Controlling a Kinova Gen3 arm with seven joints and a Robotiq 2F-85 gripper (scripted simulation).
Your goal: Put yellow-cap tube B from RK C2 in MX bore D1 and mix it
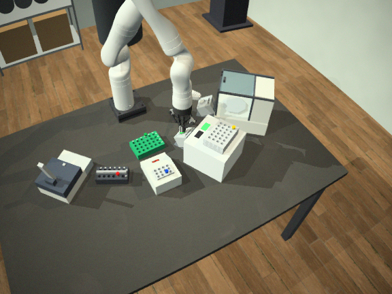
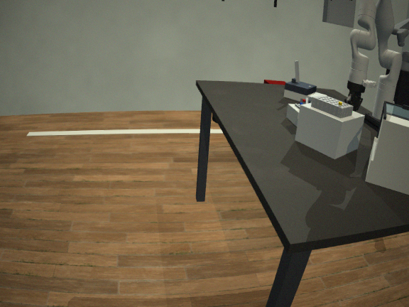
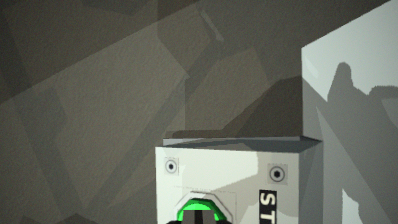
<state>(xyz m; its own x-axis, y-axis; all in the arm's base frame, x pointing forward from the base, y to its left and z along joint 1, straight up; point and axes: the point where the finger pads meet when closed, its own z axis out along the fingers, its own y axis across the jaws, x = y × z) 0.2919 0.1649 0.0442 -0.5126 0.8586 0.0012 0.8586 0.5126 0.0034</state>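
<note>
Now: the green start key 2 cm below my hand. Round my hand: mixer shaking block (15 cm ahead, 9 cm to the left, 6 cm above); then green-capped tube (7 cm behind, 14 cm to the right, 6 cm below); then green rack RK (4 cm behind, 15 cm to the right, 7 cm below).
</note>
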